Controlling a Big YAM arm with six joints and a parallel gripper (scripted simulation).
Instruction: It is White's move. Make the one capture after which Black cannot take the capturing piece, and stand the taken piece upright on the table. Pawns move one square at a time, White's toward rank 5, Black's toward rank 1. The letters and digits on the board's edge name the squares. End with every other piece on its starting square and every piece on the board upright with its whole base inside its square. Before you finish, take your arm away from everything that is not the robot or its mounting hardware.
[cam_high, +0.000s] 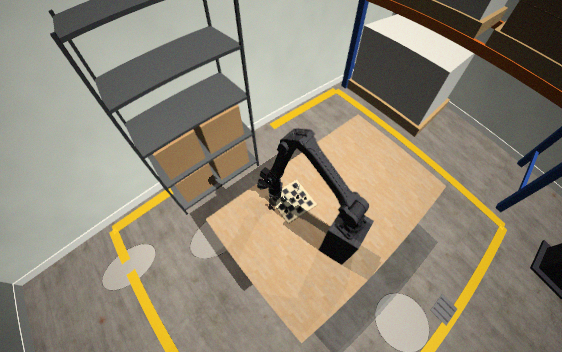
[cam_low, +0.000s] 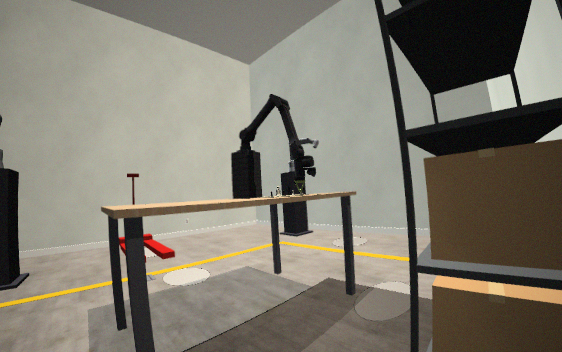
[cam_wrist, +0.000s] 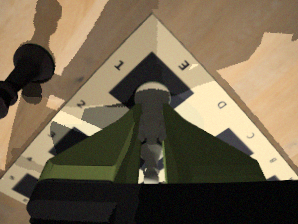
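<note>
The white pawn is 30 mm behind my hand, 30 mm to the right of it and 10 mm below it. From my hand the other things lie so: black piece: 110 mm behind, 10 mm to the left, 10 mm above; then chessboard: 80 mm behind, 70 mm to the right, 30 mm below; then dark chess piece: 30 mm behind, 70 mm to the left.
</note>
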